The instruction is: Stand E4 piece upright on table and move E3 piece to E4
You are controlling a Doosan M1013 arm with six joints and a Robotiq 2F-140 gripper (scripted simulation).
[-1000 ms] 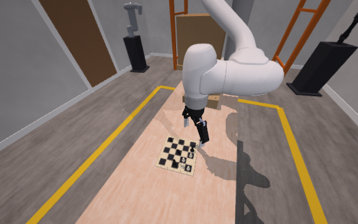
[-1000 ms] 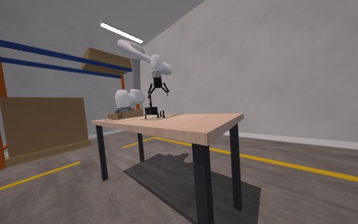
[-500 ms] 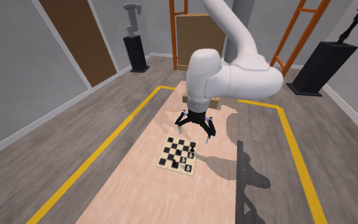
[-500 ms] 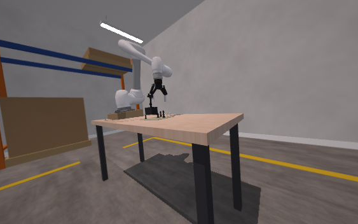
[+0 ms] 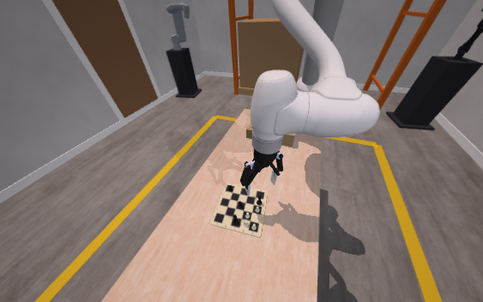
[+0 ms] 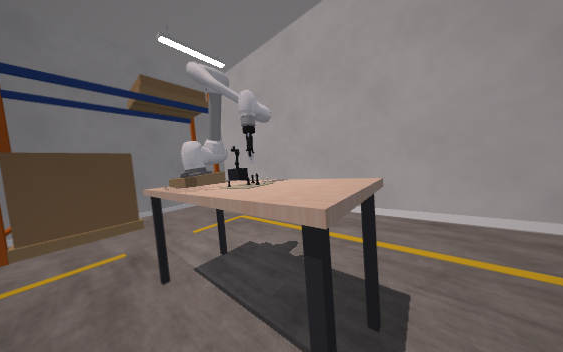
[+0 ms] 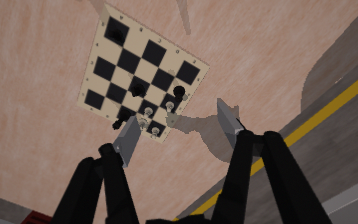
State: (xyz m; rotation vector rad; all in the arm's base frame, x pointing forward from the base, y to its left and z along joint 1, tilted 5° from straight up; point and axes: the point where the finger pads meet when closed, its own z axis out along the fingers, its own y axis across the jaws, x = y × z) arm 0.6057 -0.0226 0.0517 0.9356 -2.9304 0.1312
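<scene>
Now: hand 150 mm above the chessboard, 80 mm to the left of it and 30 mm short of it. The rest, counted from my hand: pale piece: 130 mm below, 110 mm ahead, 40 mm to the right.
</scene>
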